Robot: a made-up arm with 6 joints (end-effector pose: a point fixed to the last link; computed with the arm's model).
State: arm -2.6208 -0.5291 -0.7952 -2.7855 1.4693 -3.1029
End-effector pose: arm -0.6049 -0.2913 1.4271 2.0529 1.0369 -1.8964
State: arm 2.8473 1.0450 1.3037 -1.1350 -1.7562 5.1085
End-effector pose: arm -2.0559 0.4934 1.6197 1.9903 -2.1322 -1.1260
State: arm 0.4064 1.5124 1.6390 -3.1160 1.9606 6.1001
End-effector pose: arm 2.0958 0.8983 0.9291 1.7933 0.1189 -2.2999
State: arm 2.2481 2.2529 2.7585 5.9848 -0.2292 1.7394
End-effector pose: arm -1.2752 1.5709 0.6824 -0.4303 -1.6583 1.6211
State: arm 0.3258 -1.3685 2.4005 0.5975 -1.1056 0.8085
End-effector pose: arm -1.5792 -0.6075 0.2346 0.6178 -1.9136 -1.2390
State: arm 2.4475 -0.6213 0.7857 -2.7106 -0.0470 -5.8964
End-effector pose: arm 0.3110 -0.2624 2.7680 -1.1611 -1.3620 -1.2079
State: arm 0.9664 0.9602 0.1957 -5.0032 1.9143 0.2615
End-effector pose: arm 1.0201 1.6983 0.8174 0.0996 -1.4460 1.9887
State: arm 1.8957 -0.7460 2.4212 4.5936 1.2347 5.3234
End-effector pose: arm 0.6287 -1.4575 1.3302 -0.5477 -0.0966 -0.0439
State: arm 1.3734 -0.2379 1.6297 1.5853 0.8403 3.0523
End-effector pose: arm -0.2042 -0.4918 2.7857 1.0493 -0.4116 2.8682
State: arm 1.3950 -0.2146 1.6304 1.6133 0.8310 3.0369
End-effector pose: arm -0.1837 -0.4464 2.8039 1.0761 -0.3622 2.8582
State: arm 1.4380 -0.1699 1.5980 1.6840 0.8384 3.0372
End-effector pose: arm -0.1465 -0.3191 2.8466 1.0785 -0.2641 2.8095
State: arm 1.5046 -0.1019 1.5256 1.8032 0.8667 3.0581
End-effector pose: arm -0.1095 -0.0899 2.8966 1.0201 -0.1144 2.7232
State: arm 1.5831 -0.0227 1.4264 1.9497 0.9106 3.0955
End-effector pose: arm -0.1047 0.2024 2.9153 0.8775 0.0534 2.6277
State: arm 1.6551 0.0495 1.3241 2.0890 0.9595 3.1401
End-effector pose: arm -0.1400 0.4793 2.8870 0.6798 0.1938 2.5499
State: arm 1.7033 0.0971 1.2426 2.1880 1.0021 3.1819
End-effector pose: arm -0.1857 0.6690 2.8381 0.4986 0.2780 2.5012
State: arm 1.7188 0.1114 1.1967 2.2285 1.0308 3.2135
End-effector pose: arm -0.2068 0.7457 2.8079 0.3955 0.3034 2.4819
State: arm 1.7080 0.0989 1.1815 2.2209 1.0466 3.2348
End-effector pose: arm -0.1985 0.7358 2.8065 0.3705 0.2871 2.4833
